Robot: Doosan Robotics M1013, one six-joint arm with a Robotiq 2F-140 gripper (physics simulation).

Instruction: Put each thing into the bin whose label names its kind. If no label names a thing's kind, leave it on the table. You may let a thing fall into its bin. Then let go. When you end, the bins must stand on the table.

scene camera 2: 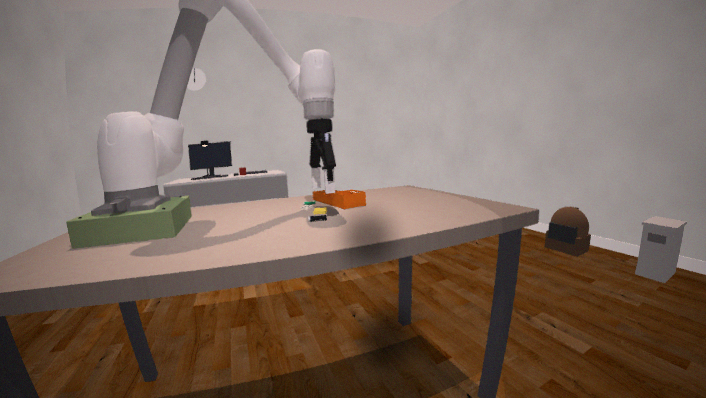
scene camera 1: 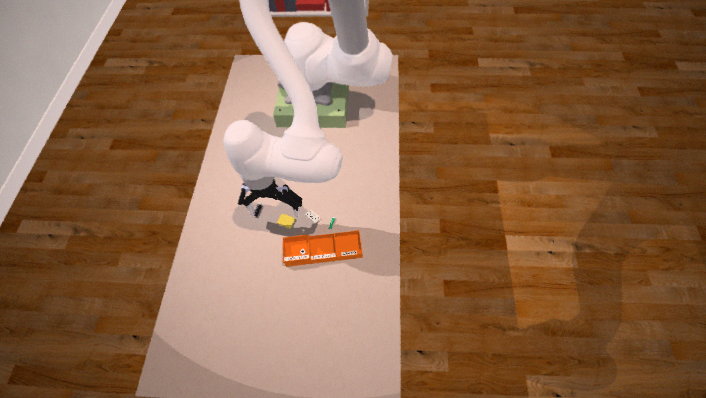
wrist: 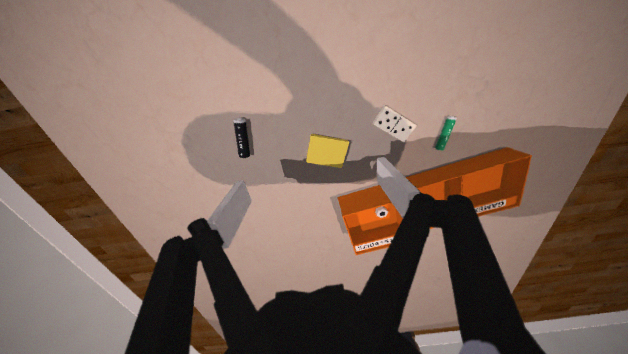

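Seen in the pictures: gripper, between the fingertips: (scene camera 2: 323,190) (scene camera 1: 275,213) (wrist: 310,180); arm's base, origin of its link: (scene camera 2: 134,206) (scene camera 1: 310,88).
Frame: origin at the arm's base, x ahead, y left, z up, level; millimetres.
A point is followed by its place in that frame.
My gripper (scene camera 1: 276,214) @[z -2, x 573, y -30 mm] (scene camera 2: 323,188) @[z -2, x 573, y -30 mm] (wrist: 310,180) @[z -2, x 573, y -30 mm] is wide open and empty, above the table near a yellow note-pad-like block (scene camera 1: 286,220) @[z -62, x 566, y -5 mm] (scene camera 2: 320,211) @[z -65, x 561, y -30 mm] (wrist: 327,150) @[z -62, x 563, y -6 mm]. A black battery (scene camera 1: 258,210) @[z -61, x 537, y -111 mm] (scene camera 2: 318,218) @[z -65, x 534, y -123 mm] (wrist: 242,139) @[z -59, x 533, y -112 mm] lies left of the block in the wrist view. A white domino (scene camera 1: 312,216) @[z -65, x 542, y 82 mm] (wrist: 395,123) @[z -65, x 539, y 83 mm] and a green battery (scene camera 1: 332,223) @[z -63, x 564, y 155 mm] (scene camera 2: 309,203) @[z -68, x 559, y 147 mm] (wrist: 445,133) @[z -64, x 559, y 149 mm] lie to its right. The orange three-bin tray (scene camera 1: 361,246) @[z -39, x 654, y 262 mm] (scene camera 2: 354,201) @[z -53, x 685, y 12 mm] (wrist: 516,175) @[z -52, x 629, y 256 mm] stands on the table. A small metal nut (scene camera 1: 302,251) @[z -57, x 677, y 70 mm] (wrist: 381,213) @[z -57, x 676, y 70 mm] is in its left bin, labelled NUTS+BOLTS; the right label reads GAMES. A finger hides the middle label in the wrist view.
The table (scene camera 1: 280,320) @[z -72, x 900, y 37 mm] (scene camera 2: 270,235) @[z -72, x 399, y -209 mm] (wrist: 280,225) @[z -72, x 692, y -99 mm] carries the arm's green base (scene camera 1: 310,119) (scene camera 2: 127,227) @[z -33, x 30, y -132 mm] at the far end. The arm's shadow falls across the block. A desk (scene camera 2: 240,190) with a monitor (scene camera 2: 210,155) stands behind the table.
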